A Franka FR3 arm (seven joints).
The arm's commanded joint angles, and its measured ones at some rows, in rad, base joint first. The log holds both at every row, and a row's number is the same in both.
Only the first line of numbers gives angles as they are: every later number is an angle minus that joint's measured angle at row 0.
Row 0, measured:
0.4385 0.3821 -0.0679 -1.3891 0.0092 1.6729 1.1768
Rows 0 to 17, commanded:
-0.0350 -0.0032 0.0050 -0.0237 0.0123 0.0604 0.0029
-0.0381 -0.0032 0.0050 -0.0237 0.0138 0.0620 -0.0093
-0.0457 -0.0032 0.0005 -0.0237 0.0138 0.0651 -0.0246
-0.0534 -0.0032 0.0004 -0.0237 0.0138 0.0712 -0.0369
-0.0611 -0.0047 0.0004 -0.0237 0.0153 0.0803 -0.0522
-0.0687 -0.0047 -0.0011 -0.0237 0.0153 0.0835 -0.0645
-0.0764 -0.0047 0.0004 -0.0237 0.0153 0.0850 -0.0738
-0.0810 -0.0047 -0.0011 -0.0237 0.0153 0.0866 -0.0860
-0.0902 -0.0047 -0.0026 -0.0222 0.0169 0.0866 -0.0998
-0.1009 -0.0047 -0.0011 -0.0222 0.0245 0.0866 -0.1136
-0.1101 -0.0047 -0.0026 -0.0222 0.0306 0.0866 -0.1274
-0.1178 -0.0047 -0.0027 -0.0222 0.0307 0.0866 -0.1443
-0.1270 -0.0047 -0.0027 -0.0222 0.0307 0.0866 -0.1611
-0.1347 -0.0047 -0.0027 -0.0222 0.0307 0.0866 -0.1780
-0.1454 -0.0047 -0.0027 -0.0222 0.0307 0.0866 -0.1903
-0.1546 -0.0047 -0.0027 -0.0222 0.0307 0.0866 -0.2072
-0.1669 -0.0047 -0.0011 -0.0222 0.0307 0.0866 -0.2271
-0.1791 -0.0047 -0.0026 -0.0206 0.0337 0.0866 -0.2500
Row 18, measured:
-0.1346 0.0036 -0.0069 -0.0053 0.0084 0.0628 -0.1683
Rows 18 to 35, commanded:
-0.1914 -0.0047 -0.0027 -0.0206 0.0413 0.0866 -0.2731
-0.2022 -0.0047 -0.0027 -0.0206 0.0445 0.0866 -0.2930
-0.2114 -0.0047 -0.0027 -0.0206 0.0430 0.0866 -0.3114
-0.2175 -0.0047 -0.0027 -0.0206 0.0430 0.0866 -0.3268
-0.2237 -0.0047 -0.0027 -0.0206 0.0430 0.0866 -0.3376
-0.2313 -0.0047 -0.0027 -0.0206 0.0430 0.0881 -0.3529
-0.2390 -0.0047 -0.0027 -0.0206 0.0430 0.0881 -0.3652
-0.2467 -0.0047 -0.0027 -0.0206 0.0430 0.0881 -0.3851
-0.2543 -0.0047 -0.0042 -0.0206 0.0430 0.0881 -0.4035
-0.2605 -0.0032 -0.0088 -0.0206 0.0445 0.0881 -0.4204
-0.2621 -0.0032 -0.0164 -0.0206 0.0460 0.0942 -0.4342
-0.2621 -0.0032 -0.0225 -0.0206 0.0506 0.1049 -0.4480
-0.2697 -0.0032 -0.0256 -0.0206 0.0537 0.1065 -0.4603
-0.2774 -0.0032 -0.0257 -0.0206 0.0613 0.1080 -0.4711
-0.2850 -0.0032 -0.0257 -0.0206 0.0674 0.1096 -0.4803
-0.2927 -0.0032 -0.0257 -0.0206 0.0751 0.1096 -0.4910
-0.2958 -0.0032 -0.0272 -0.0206 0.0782 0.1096 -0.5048
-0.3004 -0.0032 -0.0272 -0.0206 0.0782 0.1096 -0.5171
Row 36, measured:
-0.2739 0.0036 -0.0267 -0.0054 0.0439 0.0780 -0.4499
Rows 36 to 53, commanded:
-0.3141 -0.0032 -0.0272 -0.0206 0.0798 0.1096 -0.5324
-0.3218 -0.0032 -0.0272 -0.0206 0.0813 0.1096 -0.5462
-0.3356 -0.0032 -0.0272 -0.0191 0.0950 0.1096 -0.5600
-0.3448 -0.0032 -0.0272 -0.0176 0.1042 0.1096 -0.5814
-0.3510 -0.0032 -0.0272 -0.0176 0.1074 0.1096 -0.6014
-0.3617 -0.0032 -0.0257 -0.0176 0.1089 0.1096 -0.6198
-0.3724 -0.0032 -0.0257 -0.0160 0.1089 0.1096 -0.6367
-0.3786 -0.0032 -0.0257 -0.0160 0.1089 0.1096 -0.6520
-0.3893 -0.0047 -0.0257 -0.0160 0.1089 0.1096 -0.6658
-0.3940 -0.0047 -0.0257 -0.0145 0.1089 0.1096 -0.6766
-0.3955 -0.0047 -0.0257 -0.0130 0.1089 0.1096 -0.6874
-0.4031 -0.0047 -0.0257 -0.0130 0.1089 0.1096 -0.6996
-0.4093 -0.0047 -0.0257 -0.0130 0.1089 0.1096 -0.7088
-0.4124 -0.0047 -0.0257 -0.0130 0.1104 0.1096 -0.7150
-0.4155 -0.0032 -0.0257 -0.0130 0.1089 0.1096 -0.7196
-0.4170 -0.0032 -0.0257 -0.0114 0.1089 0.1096 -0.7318
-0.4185 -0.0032 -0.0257 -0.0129 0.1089 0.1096 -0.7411
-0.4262 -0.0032 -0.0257 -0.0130 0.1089 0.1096 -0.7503
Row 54, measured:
-0.3994 0.0035 -0.0322 -0.0039 0.0831 0.0890 -0.6941
